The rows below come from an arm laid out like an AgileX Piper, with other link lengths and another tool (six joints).
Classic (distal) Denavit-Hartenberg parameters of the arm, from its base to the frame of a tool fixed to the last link. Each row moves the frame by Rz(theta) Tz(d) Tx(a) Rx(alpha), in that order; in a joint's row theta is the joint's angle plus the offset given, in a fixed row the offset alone. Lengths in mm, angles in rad.
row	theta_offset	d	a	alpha
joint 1	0.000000	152.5	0.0	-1.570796
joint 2	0.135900	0.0	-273.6	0.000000
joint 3	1.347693	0.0	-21.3	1.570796
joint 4	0.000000	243.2	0.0	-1.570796
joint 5	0.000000	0.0	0.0	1.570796
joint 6	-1.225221	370.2	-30.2	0.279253
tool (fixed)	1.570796	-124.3	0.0	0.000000
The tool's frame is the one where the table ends.
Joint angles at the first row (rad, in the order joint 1, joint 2, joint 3, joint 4, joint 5, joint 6):
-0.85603, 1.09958, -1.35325, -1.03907, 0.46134, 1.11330
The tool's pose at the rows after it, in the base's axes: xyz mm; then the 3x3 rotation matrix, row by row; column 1 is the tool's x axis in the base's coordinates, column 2 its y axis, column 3 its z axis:
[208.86, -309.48, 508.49], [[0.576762, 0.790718, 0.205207], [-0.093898, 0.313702, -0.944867], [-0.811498, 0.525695, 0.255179]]
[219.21, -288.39, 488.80], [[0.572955, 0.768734, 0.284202], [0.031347, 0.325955, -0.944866], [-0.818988, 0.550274, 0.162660]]
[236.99, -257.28, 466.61], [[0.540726, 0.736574, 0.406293], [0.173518, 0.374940, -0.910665], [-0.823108, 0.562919, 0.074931]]
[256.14, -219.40, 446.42], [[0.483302, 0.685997, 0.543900], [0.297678, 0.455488, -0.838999], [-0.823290, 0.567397, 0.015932]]
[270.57, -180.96, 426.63], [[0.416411, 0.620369, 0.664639], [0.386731, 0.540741, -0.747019], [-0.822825, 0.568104, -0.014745]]
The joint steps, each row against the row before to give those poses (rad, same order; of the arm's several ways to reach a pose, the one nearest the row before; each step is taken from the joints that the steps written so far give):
0.00000, -0.03370, 0.00071, 0.22303, 0.02930, -0.15979
0.00000, -0.03141, 0.00849, 0.27126, 0.04399, -0.21514
0.00016, -0.03398, 0.02502, 0.29464, 0.04240, -0.24539
0.00033, -0.03776, 0.04760, 0.28537, 0.03244, -0.25242
0.00036, -0.04462, 0.07656, 0.25291, 0.02135, -0.23798

